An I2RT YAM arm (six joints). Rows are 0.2 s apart.
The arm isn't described. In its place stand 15 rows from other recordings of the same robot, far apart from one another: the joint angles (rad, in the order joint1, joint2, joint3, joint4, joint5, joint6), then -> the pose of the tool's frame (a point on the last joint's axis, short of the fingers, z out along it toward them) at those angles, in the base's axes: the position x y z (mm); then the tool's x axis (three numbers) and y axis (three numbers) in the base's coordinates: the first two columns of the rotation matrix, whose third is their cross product.
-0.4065, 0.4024, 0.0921, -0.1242, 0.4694, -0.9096 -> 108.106 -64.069 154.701 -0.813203 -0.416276 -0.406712 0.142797 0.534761 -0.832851
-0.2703, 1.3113, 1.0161, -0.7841, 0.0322, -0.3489 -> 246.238 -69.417 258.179 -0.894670 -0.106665 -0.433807 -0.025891 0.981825 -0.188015
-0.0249, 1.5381, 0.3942, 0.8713, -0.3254, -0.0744 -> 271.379 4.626 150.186 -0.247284 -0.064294 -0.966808 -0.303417 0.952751 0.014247
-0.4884, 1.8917, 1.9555, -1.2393, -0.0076, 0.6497 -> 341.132 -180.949 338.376 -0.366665 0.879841 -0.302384 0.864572 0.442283 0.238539
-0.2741, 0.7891, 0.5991, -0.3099, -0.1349, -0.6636 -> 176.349 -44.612 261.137 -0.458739 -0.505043 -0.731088 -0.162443 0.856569 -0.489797
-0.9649, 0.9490, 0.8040, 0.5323, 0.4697, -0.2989 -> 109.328 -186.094 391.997 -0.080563 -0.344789 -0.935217 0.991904 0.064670 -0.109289
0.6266, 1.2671, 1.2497, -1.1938, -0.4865, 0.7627 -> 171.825 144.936 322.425 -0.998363 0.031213 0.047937 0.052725 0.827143 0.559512
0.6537, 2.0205, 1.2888, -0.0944, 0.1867, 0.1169 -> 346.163 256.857 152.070 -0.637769 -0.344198 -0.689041 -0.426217 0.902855 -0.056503
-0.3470, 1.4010, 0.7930, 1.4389, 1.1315, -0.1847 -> 243.754 -122.411 348.835 0.550760 -0.282231 -0.785499 0.833792 0.143040 0.533226
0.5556, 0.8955, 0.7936, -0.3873, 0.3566, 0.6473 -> 176.102 94.703 303.875 -0.458668 0.380388 -0.803075 0.055304 0.914212 0.401444
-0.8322, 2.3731, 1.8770, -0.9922, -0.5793, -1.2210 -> 325.709 -328.771 129.703 -0.782716 -0.308084 -0.540778 -0.428679 0.896789 0.109560
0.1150, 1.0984, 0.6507, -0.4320, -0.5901, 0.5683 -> 209.043 44.088 216.804 -0.886075 0.347805 -0.306434 0.034669 0.708945 0.704411
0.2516, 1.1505, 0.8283, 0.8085, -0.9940, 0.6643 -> 231.072 90.207 377.515 -0.169784 0.303494 -0.937584 -0.951038 0.198870 0.236595
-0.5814, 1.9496, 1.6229, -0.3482, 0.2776, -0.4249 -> 373.574 -257.176 269.359 -0.767166 0.029767 -0.640757 0.428868 0.766630 -0.477861
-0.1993, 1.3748, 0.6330, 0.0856, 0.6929, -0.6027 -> 260.236 -75.762 189.298 -0.860233 -0.271204 -0.431796 0.195166 0.607215 -0.770195
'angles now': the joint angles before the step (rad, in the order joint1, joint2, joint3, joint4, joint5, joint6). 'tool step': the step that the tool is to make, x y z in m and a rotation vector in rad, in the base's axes. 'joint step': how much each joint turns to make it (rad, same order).
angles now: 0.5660 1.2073 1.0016 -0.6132 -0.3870 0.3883
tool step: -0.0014 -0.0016 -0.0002 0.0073 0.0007 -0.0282
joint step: -0.0005 -0.0130 -0.0121 0.0123 0.0143 0.0265
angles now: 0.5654 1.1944 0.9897 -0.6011 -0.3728 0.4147
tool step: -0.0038 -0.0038 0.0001 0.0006 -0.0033 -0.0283
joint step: -0.0022 -0.0251 -0.0170 0.0018 0.0191 0.0191
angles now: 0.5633 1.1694 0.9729 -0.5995 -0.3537 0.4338
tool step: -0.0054 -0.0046 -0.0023 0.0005 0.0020 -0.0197
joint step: -0.0027 -0.0305 -0.0273 0.0002 0.0108 0.0140
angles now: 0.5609 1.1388 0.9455 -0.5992 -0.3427 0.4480
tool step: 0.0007 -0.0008 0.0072 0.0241 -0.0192 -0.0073
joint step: -0.0052 -0.0081 0.0141 0.0100 -0.0057 0.0093
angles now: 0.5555 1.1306 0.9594 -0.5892 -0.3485 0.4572
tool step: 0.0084 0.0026 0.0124 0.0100 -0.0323 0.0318
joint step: -0.0127 0.0325 0.0609 -0.0095 -0.0268 -0.0390
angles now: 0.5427 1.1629 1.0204 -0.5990 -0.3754 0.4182
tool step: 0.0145 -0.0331 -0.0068 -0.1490 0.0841 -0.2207
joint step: -0.1301 0.0272 0.0353 -0.1507 0.1303 0.0018
